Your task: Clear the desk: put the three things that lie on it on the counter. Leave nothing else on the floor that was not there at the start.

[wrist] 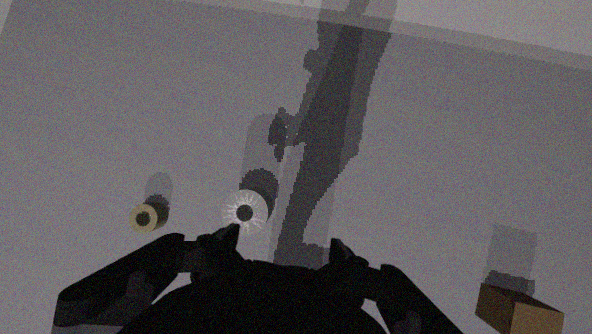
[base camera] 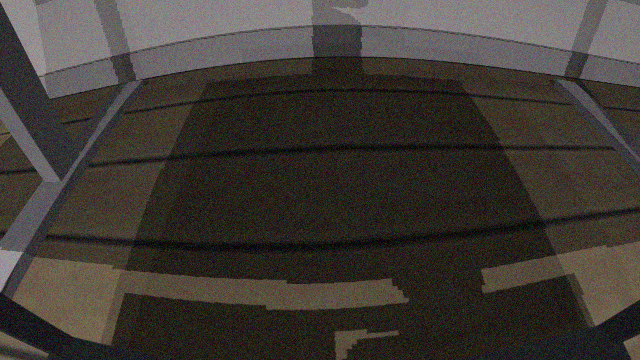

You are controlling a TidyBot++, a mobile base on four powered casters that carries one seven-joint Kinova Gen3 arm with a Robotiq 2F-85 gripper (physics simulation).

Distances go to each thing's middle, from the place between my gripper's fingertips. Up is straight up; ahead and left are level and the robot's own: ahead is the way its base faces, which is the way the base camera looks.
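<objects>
White roll [wrist: 235, 208]: my hand is 7 cm to the right of it and 12 cm above it. Tan ring-shaped roll [wrist: 139, 221]: 5 cm behind my hand, 25 cm to the left of it, 14 cm below it. Going by their middles, the white roll is the nearest to my hand of the things named here.
</objects>
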